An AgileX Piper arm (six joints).
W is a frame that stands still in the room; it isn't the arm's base.
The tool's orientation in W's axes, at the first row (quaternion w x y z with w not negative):
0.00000 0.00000 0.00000 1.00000
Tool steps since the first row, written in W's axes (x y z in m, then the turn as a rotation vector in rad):
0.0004 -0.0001 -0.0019 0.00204 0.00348 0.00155
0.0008 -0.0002 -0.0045 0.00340 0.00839 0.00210
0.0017 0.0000 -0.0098 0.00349 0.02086 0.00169
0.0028 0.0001 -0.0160 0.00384 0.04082 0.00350
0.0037 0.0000 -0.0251 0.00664 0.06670 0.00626
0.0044 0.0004 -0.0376 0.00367 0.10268 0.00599
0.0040 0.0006 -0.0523 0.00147 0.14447 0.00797
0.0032 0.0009 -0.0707 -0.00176 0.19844 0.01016
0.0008 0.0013 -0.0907 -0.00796 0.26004 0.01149
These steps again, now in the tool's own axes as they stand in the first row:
-0.0004 0.0001 -0.0019 -0.00204 -0.00348 0.00155
-0.0008 0.0002 -0.0045 -0.00340 -0.00839 0.00210
-0.0017 0.0000 -0.0098 -0.00349 -0.02086 0.00169
-0.0028 -0.0001 -0.0160 -0.00384 -0.04082 0.00350
-0.0037 0.0000 -0.0251 -0.00664 -0.06670 0.00626
-0.0044 -0.0004 -0.0376 -0.00367 -0.10268 0.00599
-0.0040 -0.0006 -0.0523 -0.00147 -0.14447 0.00797
-0.0032 -0.0009 -0.0707 0.00176 -0.19844 0.01016
-0.0008 -0.0013 -0.0907 0.00796 -0.26004 0.01149

